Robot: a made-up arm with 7 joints. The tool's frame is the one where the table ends. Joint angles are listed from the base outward.
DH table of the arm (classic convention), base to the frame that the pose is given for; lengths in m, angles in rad. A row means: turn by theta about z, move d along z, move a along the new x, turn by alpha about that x. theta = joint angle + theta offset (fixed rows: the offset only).
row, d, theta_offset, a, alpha
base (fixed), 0, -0.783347, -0.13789, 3.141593
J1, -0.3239, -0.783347, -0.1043, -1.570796
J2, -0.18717, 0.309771, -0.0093, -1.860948
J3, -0.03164, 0, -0.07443, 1.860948
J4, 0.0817, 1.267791, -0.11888, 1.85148
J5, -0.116, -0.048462, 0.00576, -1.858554
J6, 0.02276, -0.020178, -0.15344, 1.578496
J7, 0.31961, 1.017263, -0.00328, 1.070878
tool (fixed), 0.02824, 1.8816, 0, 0
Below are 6 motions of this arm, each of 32 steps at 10 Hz.
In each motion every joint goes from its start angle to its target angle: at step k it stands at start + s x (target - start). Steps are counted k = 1, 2, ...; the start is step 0. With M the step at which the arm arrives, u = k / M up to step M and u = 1 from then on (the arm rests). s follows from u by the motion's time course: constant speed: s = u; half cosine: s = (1 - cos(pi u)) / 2; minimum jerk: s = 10 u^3 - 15 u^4 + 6 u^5.
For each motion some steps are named. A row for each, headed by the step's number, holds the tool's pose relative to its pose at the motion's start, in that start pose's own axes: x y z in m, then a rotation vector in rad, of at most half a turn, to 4 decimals.
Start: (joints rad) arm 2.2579 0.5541 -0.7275 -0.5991 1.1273 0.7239 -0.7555
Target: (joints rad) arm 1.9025 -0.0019 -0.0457 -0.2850 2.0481 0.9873 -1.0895
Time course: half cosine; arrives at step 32
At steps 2, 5, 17, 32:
2: -0.0005 -0.0017 -0.0008 -0.0043 0.0064 0.0012
5: -0.0028 -0.0106 -0.0049 -0.0266 0.0399 0.0076
17: -0.0214 -0.0916 -0.0407 -0.2783 0.4158 0.0761
32: -0.0437 -0.1641 -0.0768 -0.5688 0.8384 0.1189

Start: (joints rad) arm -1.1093 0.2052 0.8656 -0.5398 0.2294 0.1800 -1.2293
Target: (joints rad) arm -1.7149 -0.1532 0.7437 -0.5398 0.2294 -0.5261 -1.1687
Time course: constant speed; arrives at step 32
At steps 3, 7, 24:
3: -0.0137 0.0324 0.0032 -0.0549 -0.0550 0.0572
7: -0.0336 0.0757 0.0011 -0.1351 -0.1234 0.1326
24: -0.1202 0.2395 -0.0945 -0.5537 -0.3382 0.4393

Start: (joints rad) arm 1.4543 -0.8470 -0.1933 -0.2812 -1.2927 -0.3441 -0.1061
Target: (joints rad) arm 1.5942 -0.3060 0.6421 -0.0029 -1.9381 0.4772 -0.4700
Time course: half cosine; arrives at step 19
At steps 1, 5, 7, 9, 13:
1: 0.0006 -0.0037 0.0028 -0.0031 -0.0068 -0.0126
5: -0.0006 -0.0849 0.0649 -0.0730 -0.1492 -0.3048
7: -0.0244 -0.1493 0.1151 -0.1377 -0.2564 -0.5748
9: -0.0725 -0.2069 0.1651 -0.2180 -0.3572 -0.8957
13: -0.1937 -0.2492 0.2373 -0.4041 -0.4834 -1.5421

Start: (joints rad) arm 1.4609 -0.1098 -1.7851 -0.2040 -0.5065 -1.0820 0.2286
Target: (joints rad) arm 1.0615 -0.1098 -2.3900 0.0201 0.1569 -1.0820 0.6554
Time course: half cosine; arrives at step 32
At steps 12, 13, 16, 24, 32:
12: 0.0041 0.0774 0.0304 0.1754 -0.0739 0.3132
13: 0.0027 0.0887 0.0358 0.2016 -0.0835 0.3596
16: -0.0046 0.1234 0.0542 0.2838 -0.1115 0.5048
24: -0.0403 0.1997 0.1065 0.4811 -0.1662 0.8529
32: -0.0614 0.2267 0.1308 0.5605 -0.1837 0.9945

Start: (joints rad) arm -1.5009 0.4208 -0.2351 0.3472 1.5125 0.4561 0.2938
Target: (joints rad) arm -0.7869 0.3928 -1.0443 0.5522 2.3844 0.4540 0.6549
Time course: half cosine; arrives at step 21
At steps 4, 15, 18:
4: 0.0016 -0.0042 0.0137 0.0483 -0.1191 0.0195
15: -0.0135 0.0175 0.1257 0.1703 -0.9276 0.6329
18: -0.0220 0.0336 0.1410 0.1323 -1.0054 0.8174

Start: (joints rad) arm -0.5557 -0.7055 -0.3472 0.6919 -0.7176 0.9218 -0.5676
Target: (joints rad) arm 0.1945 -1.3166 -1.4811 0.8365 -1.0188 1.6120 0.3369
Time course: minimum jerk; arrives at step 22
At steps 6, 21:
6: 0.0103 -0.0102 0.0325 -0.1090 -0.0008 0.0377
21: 0.0545 0.2729 0.2267 -0.6551 -0.1344 1.1175

